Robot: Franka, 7 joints.
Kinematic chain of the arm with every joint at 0, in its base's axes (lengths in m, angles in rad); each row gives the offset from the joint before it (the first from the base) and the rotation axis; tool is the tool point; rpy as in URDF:
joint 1: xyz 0 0 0.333 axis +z
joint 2: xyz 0 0 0 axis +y
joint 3: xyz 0 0 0.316 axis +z
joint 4: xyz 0.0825 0 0 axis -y
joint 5: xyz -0.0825 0 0.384 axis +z
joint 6: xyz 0 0 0 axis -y
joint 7: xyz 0.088 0 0 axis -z
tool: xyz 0 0 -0.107 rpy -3.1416 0 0
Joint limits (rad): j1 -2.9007..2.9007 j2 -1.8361..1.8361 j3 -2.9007..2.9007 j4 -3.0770..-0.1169 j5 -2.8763..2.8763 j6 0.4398..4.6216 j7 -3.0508..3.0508
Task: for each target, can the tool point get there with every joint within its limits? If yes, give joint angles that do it. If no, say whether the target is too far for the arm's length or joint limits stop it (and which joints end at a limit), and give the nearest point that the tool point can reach.
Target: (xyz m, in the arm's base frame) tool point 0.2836 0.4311 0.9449
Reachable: yes | joints 1.5320 0.4916 -0.7955 -0.5540 -1.5105 1.4740 -0.9958
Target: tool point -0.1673 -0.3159 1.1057
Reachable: yes | joints 1.6854 -0.5912 0.9726 -0.5601 -1.9788 2.1351 0.7302
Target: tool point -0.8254 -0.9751 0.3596
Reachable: no: too far | nearest point -0.5542 -0.6547 0.3509 | short by 0.420 m
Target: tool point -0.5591 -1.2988 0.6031
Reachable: no: too far | nearest point -0.3332 -0.7740 0.4940 | short by 0.582 m
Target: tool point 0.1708 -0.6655 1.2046
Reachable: no: too far | nearest point 0.1320 -0.5144 1.0067 | short by 0.252 m
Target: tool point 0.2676 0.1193 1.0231
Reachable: yes | joints -2.2332 -0.7038 0.5604 -0.3769 -0.1212 1.1851 1.1613
